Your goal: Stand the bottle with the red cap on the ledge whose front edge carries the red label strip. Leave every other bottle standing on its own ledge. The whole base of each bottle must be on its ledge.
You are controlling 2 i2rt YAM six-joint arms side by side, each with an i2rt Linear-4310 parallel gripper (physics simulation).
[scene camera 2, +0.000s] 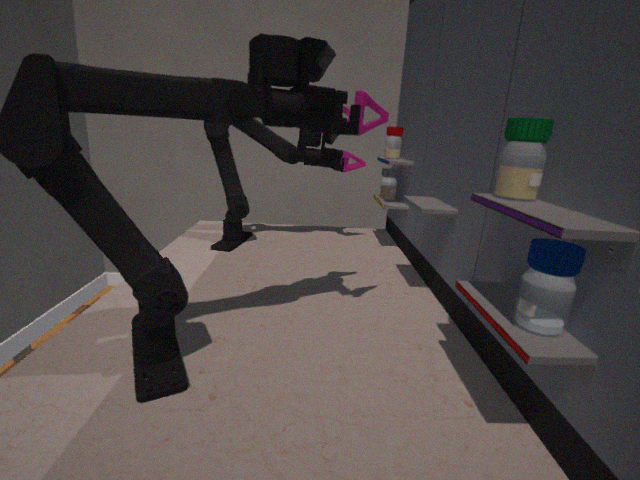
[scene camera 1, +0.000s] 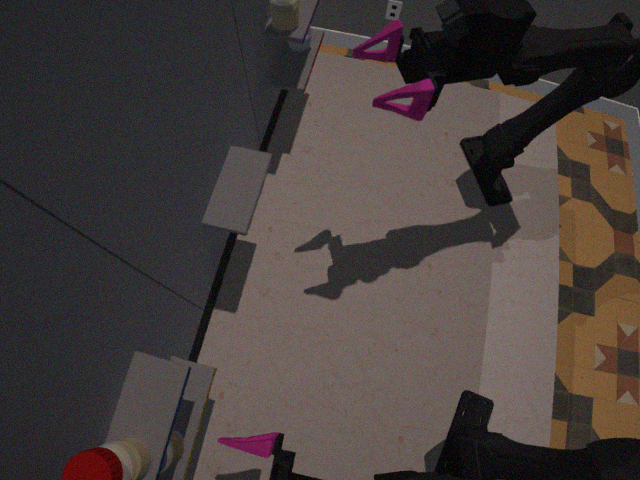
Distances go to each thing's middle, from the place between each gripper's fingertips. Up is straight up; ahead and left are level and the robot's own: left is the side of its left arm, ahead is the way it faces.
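The plain ledge (scene camera 1: pixel 231 207) is 9 cm ahead of my left hand, 6 cm below it and 43 cm to the right of it. Measured from my left hand as well, the blue-capped bottle (scene camera 2: pixel 547 289) is 9 cm ahead, 87 cm to the right and 7 cm below, while the red-strip ledge (scene camera 2: pixel 498 299) is 8 cm ahead, 83 cm to the right and 13 cm below.
My right hand is 13 cm to the right of the plain ledge, 18 cm above it and 18 cm short of it. From my right hand, the blue-capped bottle is 31 cm to the right, 17 cm ahead and 19 cm below, and the red-strip ledge is 27 cm to the right, 17 cm ahead and 25 cm below. Going by its middle, the blue-capped bottle is nearer to my right hand than to my left hand.
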